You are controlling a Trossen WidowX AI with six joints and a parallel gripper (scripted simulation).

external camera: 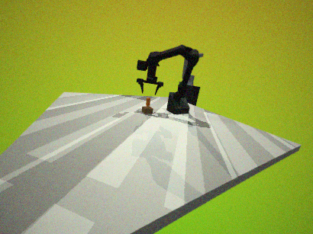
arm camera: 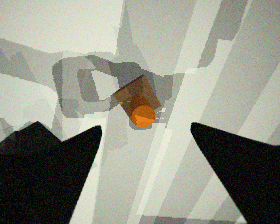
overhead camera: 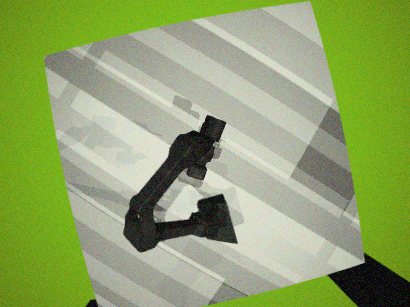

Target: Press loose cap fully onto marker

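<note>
Now: gripper tip 40 mm above the marker tip. Round my gripper tip: holder block: 120 mm below; orange cap: 60 mm below.
</note>
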